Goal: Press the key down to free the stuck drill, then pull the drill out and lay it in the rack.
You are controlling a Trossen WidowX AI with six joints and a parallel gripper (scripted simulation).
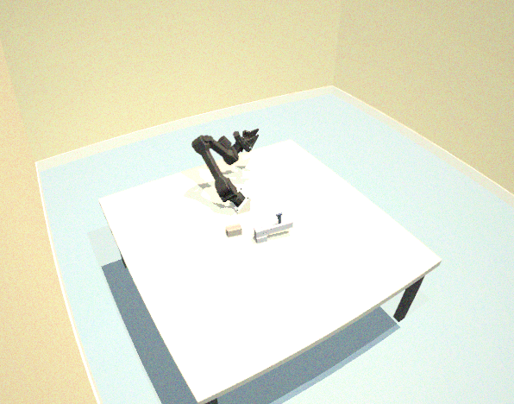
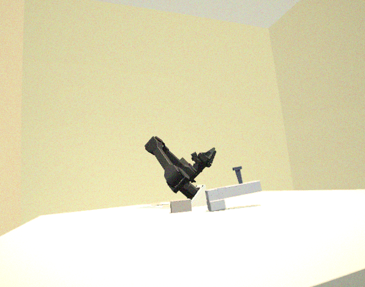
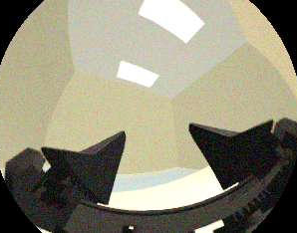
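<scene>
Now: gripper tip 510 mm short of the dark blue key, 170 mm to the left of it and 160 mm above it. Round my gripper tip: tan drill 510 mm ahead, 220 mm to the right, 210 mm below; grey sleeve 510 mm ahead, 200 mm to the right, 220 mm below.
</scene>
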